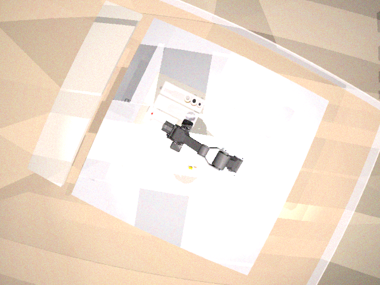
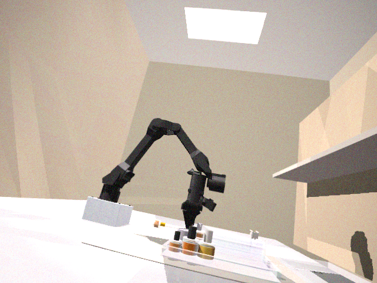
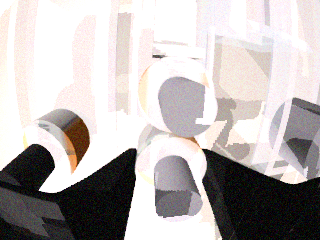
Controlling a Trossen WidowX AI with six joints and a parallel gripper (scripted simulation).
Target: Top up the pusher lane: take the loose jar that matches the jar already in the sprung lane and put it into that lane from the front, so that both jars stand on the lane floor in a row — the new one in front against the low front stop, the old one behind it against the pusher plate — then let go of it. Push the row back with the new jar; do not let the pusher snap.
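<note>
Right now my gripper tip is 20 mm past the grey-white cylinder, 130 mm to the left of it and 10 mm above it.
</note>
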